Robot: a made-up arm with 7 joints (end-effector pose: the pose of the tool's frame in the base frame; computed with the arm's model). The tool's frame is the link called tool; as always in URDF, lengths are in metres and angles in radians. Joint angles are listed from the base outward.
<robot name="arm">
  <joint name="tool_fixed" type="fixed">
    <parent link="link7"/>
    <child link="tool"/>
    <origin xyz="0 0 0" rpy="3.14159 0 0"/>
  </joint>
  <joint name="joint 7" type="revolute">
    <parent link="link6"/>
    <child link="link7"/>
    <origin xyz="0.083 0 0"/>
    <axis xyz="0 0 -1"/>
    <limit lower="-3.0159" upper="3.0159" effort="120" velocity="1.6"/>
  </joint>
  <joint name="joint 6" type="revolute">
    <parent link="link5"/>
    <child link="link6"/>
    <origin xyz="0 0 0"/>
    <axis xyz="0 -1 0"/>
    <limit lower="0.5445" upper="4.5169" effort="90" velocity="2.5"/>
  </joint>
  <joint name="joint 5" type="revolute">
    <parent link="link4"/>
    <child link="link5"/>
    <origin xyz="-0.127 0 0.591"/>
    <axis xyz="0 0 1"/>
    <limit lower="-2.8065" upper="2.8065" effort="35" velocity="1.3"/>
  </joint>
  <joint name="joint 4" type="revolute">
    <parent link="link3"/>
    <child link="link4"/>
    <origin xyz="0.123 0 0"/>
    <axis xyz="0 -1 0"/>
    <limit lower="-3.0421" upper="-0.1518" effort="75" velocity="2.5"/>
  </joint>
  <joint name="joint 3" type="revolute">
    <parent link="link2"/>
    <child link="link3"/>
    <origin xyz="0 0 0.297"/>
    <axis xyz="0 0 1"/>
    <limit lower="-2.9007" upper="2.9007" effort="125" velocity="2.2"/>
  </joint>
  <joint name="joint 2" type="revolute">
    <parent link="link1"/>
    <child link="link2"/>
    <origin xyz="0 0 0"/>
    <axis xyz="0 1 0"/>
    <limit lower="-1.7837" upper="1.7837" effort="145" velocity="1.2"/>
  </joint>
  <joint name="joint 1" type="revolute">
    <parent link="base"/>
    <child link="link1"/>
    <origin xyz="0 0 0.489"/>
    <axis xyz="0 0 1"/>
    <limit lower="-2.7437" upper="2.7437" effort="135" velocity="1.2"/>
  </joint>
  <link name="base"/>
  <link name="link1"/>
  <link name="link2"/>
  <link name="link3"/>
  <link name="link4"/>
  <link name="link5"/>
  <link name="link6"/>
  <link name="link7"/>
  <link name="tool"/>
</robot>
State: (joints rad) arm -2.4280 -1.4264 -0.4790 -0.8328 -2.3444 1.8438 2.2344
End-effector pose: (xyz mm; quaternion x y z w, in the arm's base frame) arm 413.2 670.9 1094.0 -0.7506 0.3950 0.1105 0.5180
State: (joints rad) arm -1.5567 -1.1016 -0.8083 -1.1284 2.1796 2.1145 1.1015
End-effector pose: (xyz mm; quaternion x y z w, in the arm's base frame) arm -519.8 392.9 1188.0 -0.2072 -0.0339 -0.8020 0.5592
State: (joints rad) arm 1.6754 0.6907 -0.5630 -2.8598 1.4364 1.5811 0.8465
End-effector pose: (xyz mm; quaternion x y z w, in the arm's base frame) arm 221.9 104.6 13.4 0.6102 -0.5295 -0.5161 0.2844
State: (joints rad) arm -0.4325 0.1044 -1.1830 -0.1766 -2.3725 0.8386 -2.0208
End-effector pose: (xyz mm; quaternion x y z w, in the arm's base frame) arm 49.9 -113.9 1453.4 0.4879 -0.7105 -0.5061 0.0309
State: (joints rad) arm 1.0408 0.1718 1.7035 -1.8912 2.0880 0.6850 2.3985
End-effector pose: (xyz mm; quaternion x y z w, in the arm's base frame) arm -722.0 289.9 757.6 0.2929 0.3292 -0.2460 0.8633
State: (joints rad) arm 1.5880 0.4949 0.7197 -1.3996 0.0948 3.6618 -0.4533
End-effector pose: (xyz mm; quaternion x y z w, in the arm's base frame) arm -422.7 692.8 777.6 -0.2938 -0.5283 -0.4048 0.6861
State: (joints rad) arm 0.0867 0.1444 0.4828 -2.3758 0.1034 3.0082 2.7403
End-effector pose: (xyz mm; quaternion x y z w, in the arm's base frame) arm 581.1 364.9 408.1 -0.3991 0.8814 0.0718 0.2424
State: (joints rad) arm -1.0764 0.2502 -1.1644 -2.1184 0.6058 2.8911 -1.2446
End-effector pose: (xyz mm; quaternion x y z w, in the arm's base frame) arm -485.8 -580.4 565.4 0.7059 -0.6178 0.0036 0.3465
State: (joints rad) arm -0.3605 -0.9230 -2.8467 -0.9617 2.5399 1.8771 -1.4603
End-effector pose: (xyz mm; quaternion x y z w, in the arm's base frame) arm -963.6 187.7 482.2 -0.1123 -0.3179 0.6646 0.6668
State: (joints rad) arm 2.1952 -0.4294 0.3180 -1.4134 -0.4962 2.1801 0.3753
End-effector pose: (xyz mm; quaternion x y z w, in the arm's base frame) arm -442.7 177.8 1297.2 -0.3537 -0.7059 -0.3696 0.4898
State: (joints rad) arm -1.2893 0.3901 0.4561 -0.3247 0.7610 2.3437 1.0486
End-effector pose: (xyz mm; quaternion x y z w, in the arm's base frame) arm 183.6 -494.0 1318.8 -0.3120 0.5036 -0.6443 0.4836
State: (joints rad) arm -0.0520 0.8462 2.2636 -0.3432 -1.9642 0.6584 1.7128
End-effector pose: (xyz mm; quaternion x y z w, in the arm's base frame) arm 670.3 154.7 1179.0 0.7815 -0.6239 0.0023 0.0068
